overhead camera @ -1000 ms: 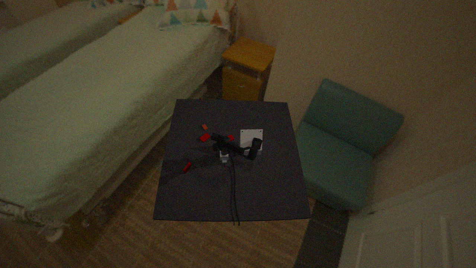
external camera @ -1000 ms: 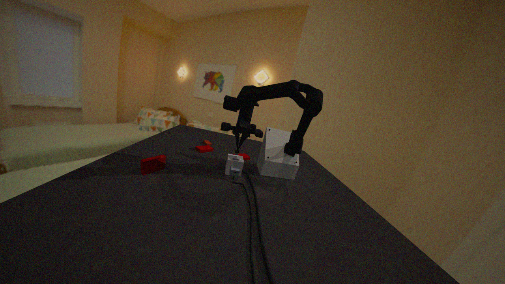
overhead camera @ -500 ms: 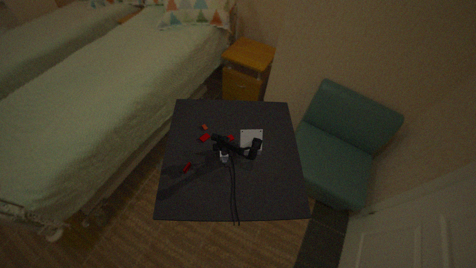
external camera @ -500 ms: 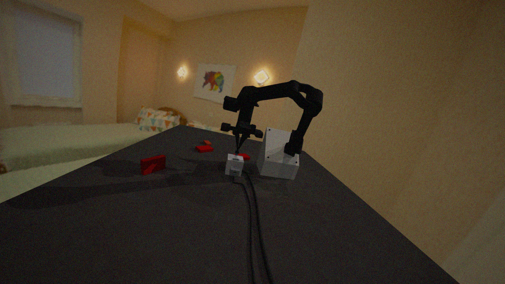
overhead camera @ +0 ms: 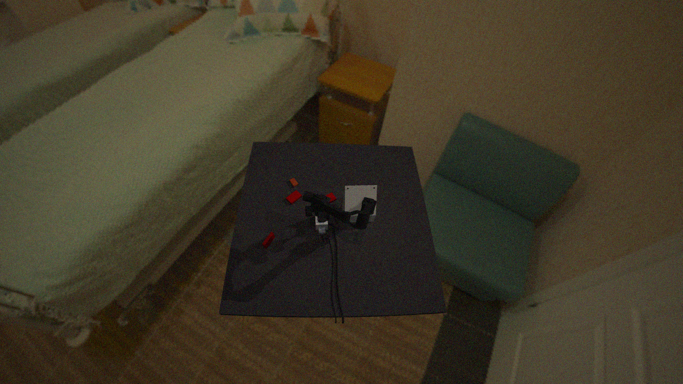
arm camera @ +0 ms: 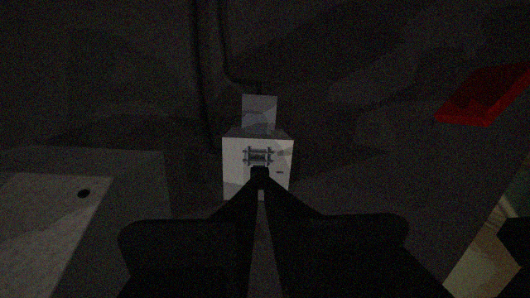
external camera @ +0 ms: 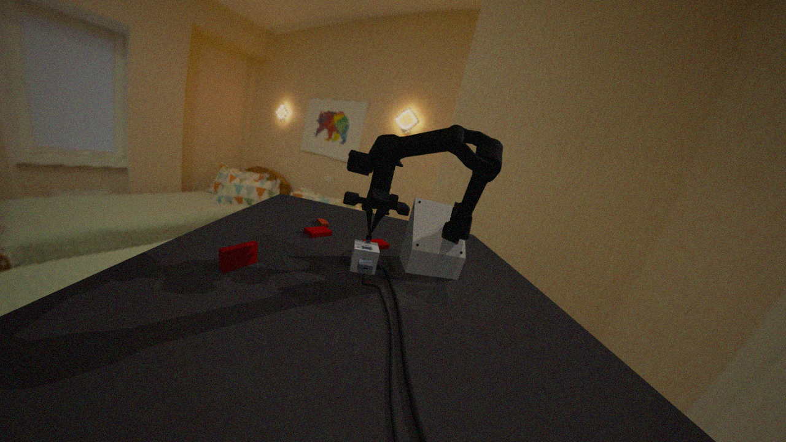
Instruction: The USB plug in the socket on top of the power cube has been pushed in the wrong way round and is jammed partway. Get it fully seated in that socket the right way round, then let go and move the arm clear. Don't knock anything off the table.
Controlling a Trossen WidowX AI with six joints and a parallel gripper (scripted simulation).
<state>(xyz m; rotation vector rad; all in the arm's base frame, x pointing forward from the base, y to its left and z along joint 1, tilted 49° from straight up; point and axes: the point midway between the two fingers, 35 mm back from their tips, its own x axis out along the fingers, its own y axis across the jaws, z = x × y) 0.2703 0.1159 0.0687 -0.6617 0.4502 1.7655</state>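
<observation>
Right now the black USB plug is 20 mm below my gripper tip.
</observation>
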